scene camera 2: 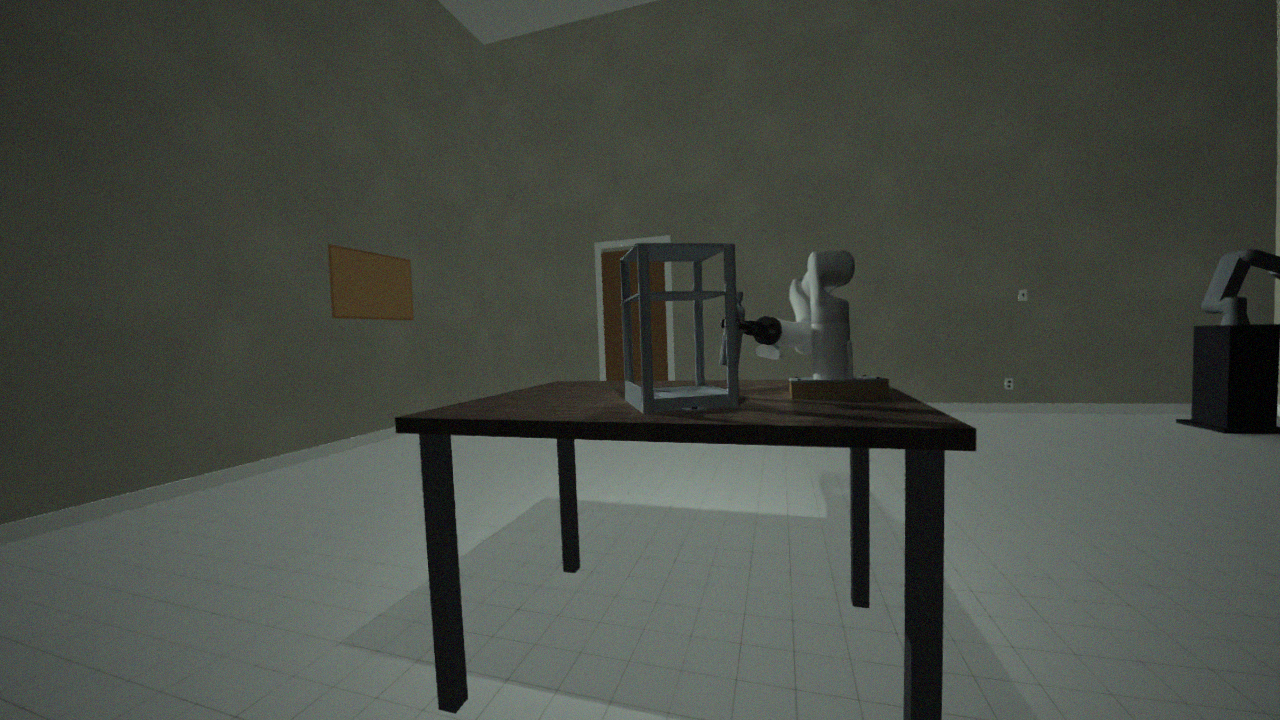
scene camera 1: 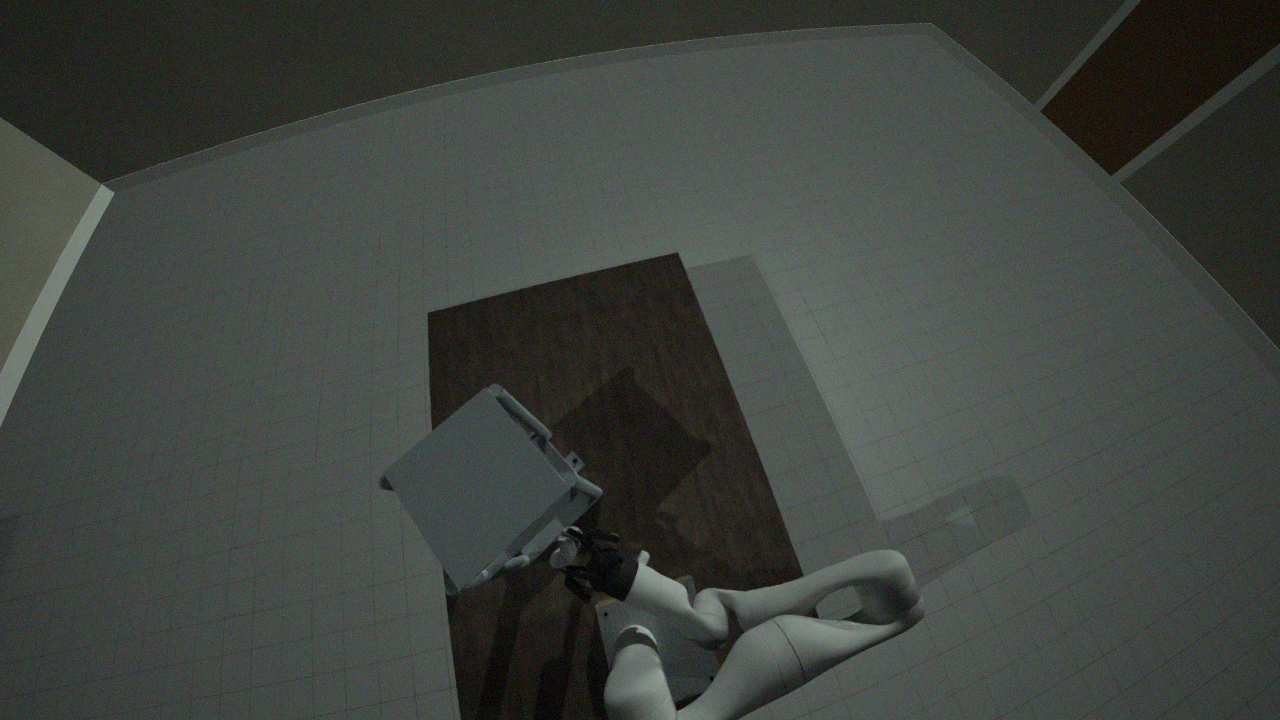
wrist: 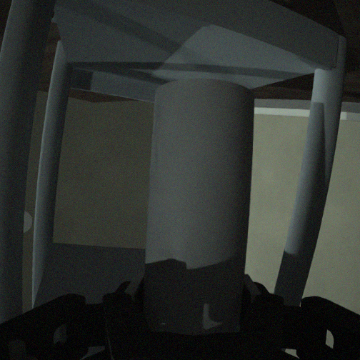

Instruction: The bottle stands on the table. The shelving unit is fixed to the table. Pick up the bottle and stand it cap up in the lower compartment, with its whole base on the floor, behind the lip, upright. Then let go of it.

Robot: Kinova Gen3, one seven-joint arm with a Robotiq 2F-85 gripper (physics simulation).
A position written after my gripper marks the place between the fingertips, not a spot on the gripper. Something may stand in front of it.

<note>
In view: my gripper (scene camera 1: 556, 544), a grey bottle (scene camera 1: 562, 552) and a grey shelving unit (scene camera 1: 479, 489).
My gripper also shows in scene camera 2 (scene camera 2: 728, 324) and in the wrist view (wrist: 191, 290).
</note>
